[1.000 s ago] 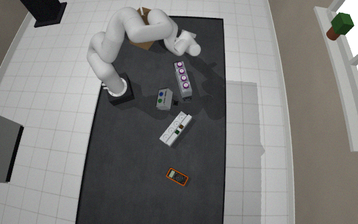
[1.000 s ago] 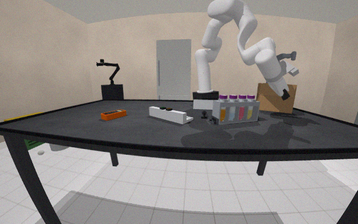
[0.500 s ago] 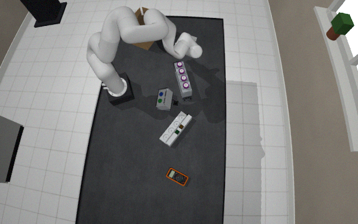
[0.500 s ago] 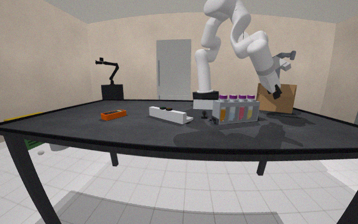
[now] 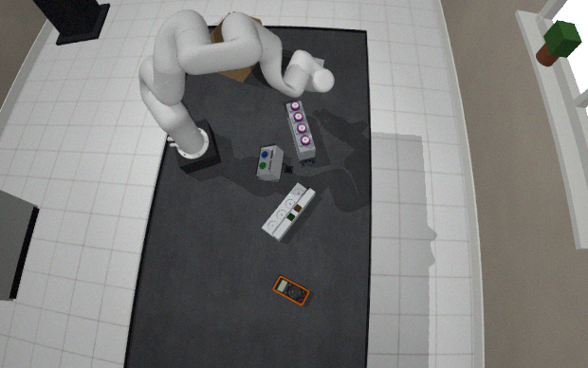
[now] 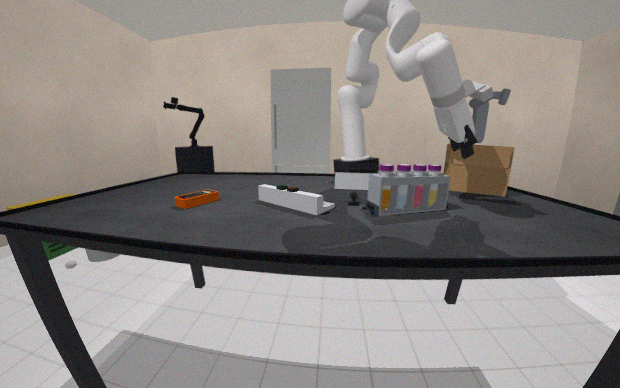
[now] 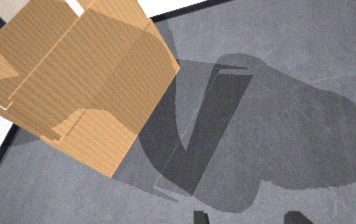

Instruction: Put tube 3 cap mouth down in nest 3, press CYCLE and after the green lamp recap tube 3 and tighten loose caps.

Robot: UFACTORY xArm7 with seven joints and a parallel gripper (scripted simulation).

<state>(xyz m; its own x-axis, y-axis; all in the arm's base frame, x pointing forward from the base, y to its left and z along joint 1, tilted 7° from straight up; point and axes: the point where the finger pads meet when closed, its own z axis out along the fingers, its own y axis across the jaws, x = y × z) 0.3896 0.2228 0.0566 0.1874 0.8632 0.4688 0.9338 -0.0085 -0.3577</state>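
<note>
Right now the purple cap is 18 cm to the right of my hand, 6 cm below it and 2 cm ahead of it. The rest, counted from my hand: blue cycle key: 26 cm to the right, 12 cm behind, 11 cm below; then green ready key: 30 cm to the right, 13 cm behind, 11 cm below; then key housing: 28 cm to the right, 12 cm below, 11 cm behind.
</note>
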